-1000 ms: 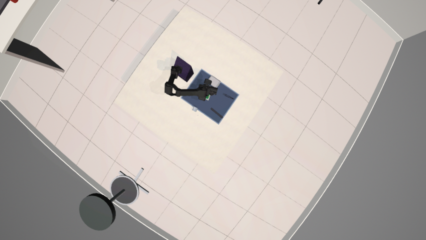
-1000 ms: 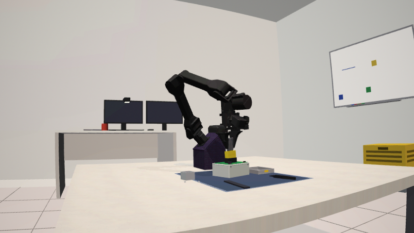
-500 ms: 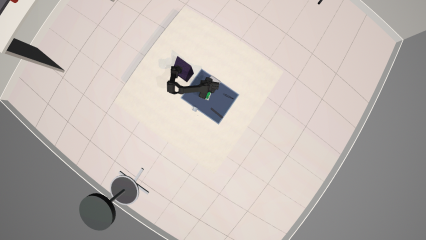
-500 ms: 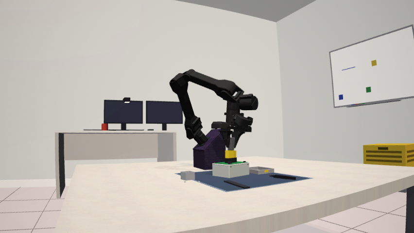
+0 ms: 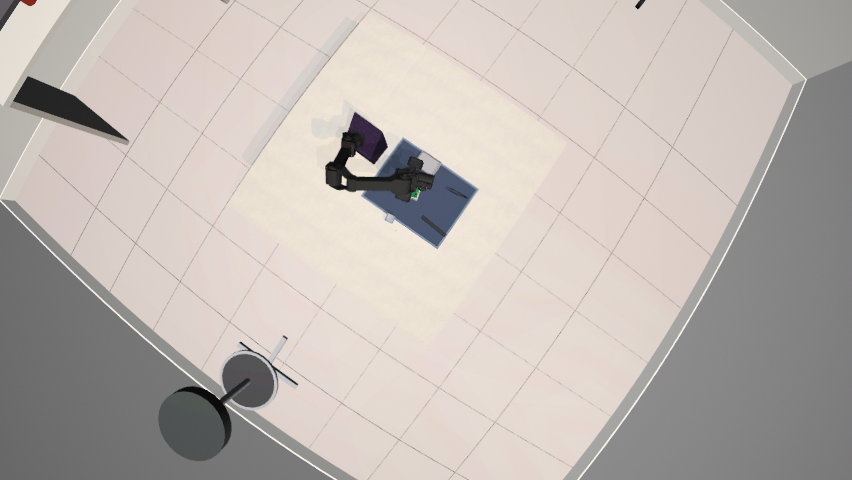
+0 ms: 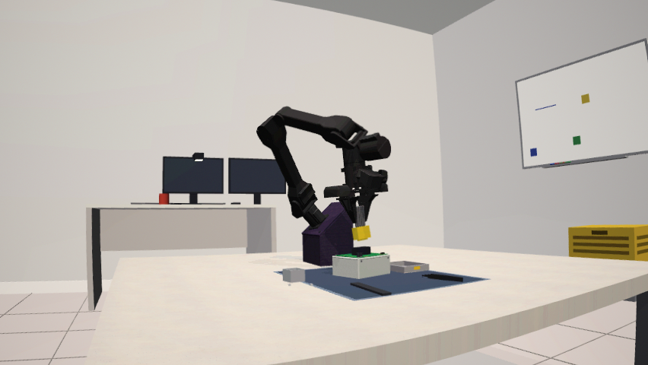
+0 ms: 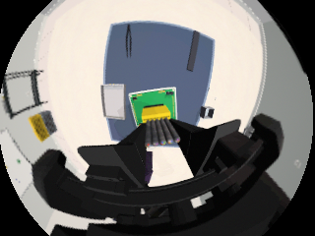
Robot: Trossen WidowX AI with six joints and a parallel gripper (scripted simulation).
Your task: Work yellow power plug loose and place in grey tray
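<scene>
Right now my gripper tip is 10 mm short of the grey tray, 140 mm to the right of it and 140 mm above it. The rest, counted from my gripper tip: yellow power plug (10 mm below); blue mat (50 mm ahead, 140 mm below).
</scene>
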